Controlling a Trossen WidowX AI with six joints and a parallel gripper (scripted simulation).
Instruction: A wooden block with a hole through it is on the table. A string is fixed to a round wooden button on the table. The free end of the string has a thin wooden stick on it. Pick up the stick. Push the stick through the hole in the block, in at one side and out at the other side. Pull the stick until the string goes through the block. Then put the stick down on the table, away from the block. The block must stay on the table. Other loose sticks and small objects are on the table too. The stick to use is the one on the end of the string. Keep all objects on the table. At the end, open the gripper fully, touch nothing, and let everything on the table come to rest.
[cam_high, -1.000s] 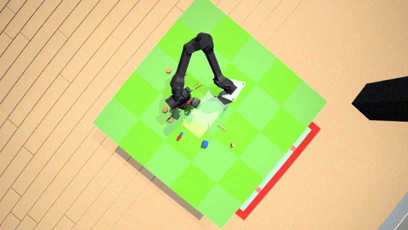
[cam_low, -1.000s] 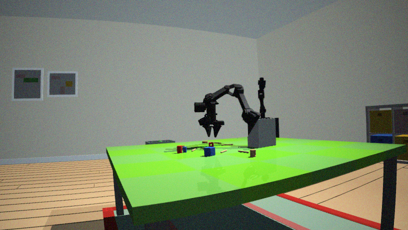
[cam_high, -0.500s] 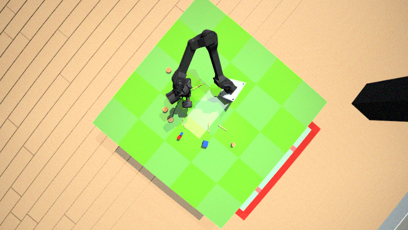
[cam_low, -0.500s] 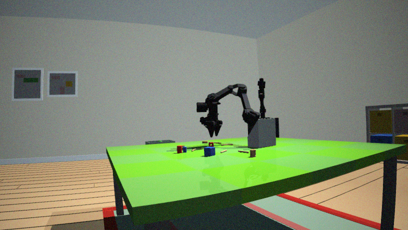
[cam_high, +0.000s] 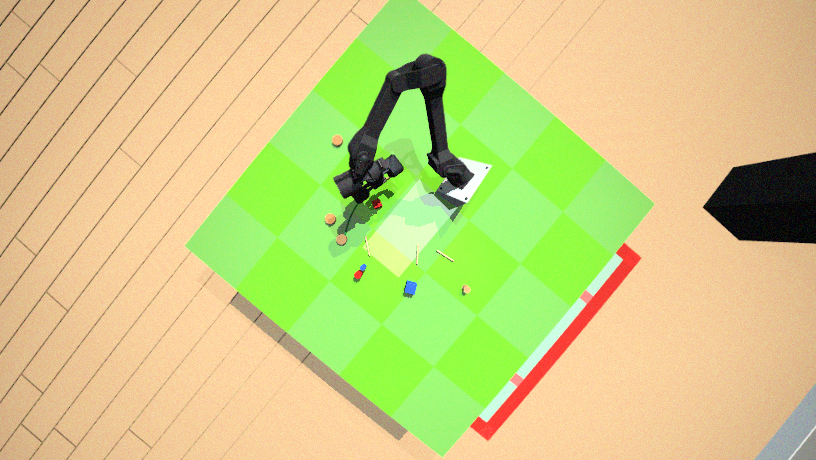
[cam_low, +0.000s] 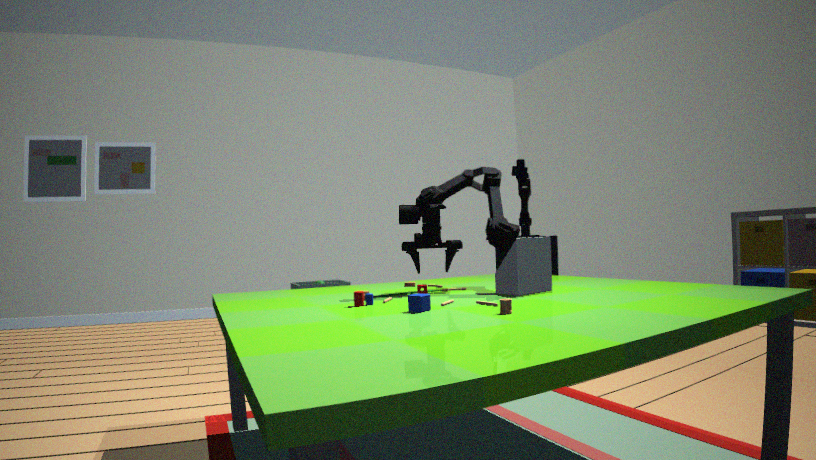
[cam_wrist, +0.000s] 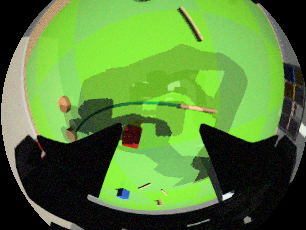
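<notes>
My gripper tip is 6 cm past the thin wooden stick, 6 cm above it and 1 cm to the right of it. The rest, counted from my gripper tip: red cylinder: 31 cm ahead, 15 cm to the left, 4 cm below; round wooden button: 25 cm ahead, 5 cm below, 2 cm to the left; red block: 6 cm ahead, 5 cm below, 4 cm to the left.
</notes>
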